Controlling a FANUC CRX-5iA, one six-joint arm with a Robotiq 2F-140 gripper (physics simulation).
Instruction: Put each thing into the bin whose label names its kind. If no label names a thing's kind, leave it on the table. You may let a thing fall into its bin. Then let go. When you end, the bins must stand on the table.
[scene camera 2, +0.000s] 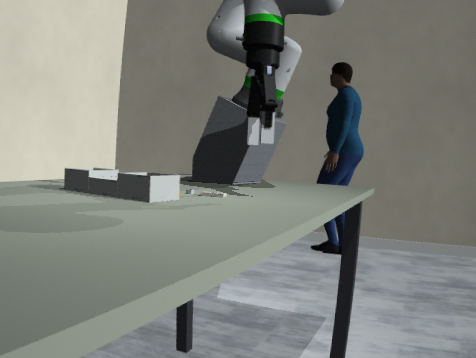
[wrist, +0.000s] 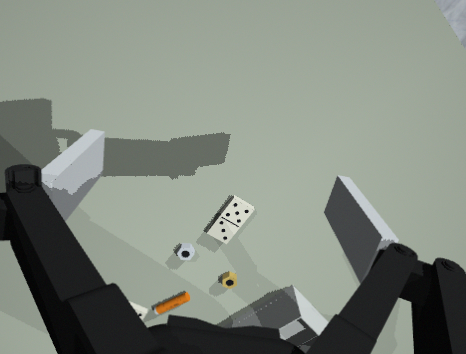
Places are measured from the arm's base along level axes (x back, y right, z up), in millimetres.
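Where they show: gripper, fingertip midpoint: (scene camera 2: 259, 144) (wrist: 221, 174).
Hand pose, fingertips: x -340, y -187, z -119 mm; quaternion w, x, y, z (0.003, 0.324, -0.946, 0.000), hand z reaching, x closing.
Observation:
Each offset is from my fingertips to the top centre of the thing. Level surfaces: height alone.
My gripper (scene camera 2: 260, 131) (wrist: 221, 174) is open and empty, high above the table. In the wrist view a white domino {dz -107, dx -83, dy +60 mm} (wrist: 230, 219) with black dots lies between and below the fingers. A silver hex nut {dz -106, dx -81, dy +121 mm} (scene camera 2: 190, 191) (wrist: 185, 252) and a brass-yellow hex nut {dz -106, dx -143, dy +112 mm} (wrist: 229, 280) lie near it. An orange cylinder {dz -104, dx -124, dy +185 mm} (wrist: 172, 303), like a battery, lies farther down, beside a second domino {dz -107, dx -110, dy +244 mm} (wrist: 139, 312) mostly hidden by the left finger. The joined bins {dz -68, dx -238, dy +192 mm} (scene camera 2: 165, 188) (wrist: 309, 311) stand on the table; the wrist view shows one end, partly covered by the gripper. Their labels cannot be read.
The robot's grey pedestal (scene camera 2: 220, 150) stands behind the bins on the green-grey table {dz -115 mm} (scene camera 2: 165, 240). The table's edge (scene camera 2: 280, 234) runs along the right. A person (scene camera 2: 345, 120) in blue stands beyond the table. Shadows of the arm (wrist: 145, 157) fall on the table top.

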